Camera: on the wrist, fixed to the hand. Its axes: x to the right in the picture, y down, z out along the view.
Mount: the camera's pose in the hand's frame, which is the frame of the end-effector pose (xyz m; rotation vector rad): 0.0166 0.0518 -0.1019 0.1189 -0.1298 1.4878
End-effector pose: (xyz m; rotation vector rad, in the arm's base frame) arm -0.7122 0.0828 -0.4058 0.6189 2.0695 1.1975
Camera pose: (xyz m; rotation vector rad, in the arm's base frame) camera -0.7948 0.0604 -0.3282 -2.3155 -1.3057 -1.5418
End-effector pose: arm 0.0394 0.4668 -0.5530 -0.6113 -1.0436 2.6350
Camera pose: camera 0.0685 0.4964 -0.6608 0.7996 0.1873 -1.8468
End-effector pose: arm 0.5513 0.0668 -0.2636 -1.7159 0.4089 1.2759
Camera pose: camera 0.5792 -0.0393 -0.2997 -1.0539 1.8268 2.2301
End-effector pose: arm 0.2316 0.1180 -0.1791 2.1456 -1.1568 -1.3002
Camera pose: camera 0.2996 0.0646 -0.1025 0.6710 -2.1732 -0.5959
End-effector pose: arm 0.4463 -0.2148 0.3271 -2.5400 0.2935 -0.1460
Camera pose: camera 0.4362 -0.3151 0.3836 -1.6141 1.8626 0.5395
